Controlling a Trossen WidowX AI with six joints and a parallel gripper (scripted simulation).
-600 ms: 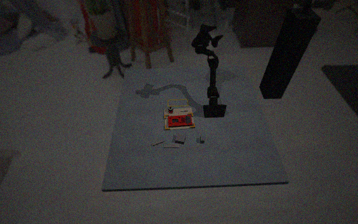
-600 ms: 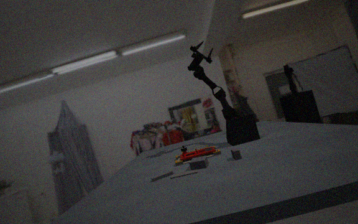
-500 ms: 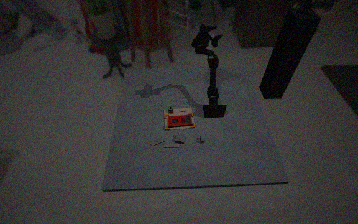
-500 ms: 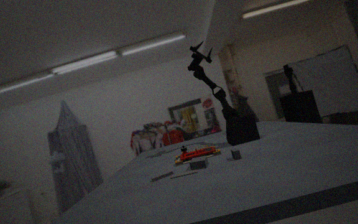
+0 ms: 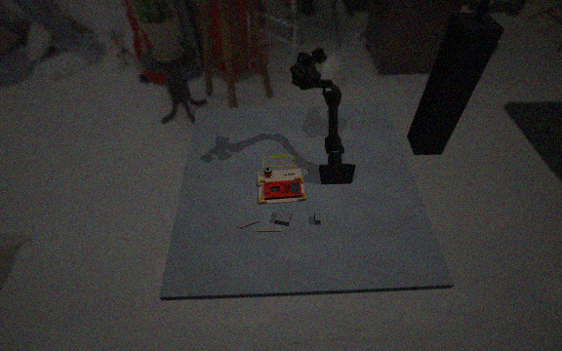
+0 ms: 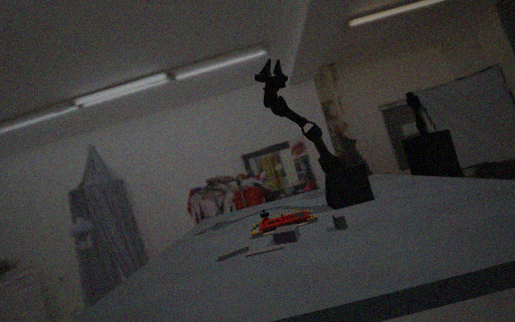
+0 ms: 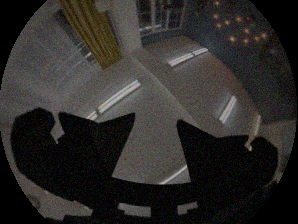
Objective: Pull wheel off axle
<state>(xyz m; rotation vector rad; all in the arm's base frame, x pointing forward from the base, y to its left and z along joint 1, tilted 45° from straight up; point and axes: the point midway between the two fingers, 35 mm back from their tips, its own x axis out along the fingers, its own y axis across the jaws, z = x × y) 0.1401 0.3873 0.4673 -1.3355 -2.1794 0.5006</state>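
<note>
The wheel is 69 cm below my gripper tip, 23 cm ahead of it and 2 cm to the left of it.
</note>
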